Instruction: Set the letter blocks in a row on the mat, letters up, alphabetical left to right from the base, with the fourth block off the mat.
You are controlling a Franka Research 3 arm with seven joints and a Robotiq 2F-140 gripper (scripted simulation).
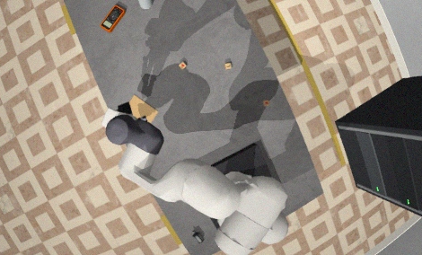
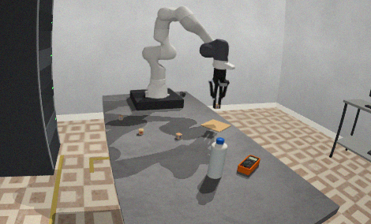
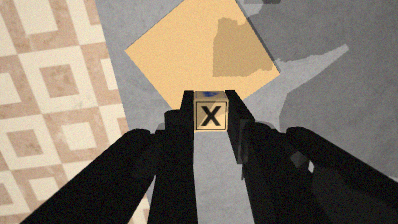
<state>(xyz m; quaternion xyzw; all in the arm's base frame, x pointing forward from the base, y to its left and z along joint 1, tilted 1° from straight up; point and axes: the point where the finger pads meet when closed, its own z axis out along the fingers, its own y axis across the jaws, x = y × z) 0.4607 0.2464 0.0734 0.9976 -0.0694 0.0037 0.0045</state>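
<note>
Now: the tan mat 3 cm ahead of my hand and 14 cm below it. The rest, counted from my hand: white bottle: 51 cm ahead, 27 cm to the right, 6 cm below; red k block: 19 cm behind, 56 cm to the right, 13 cm below.
</note>
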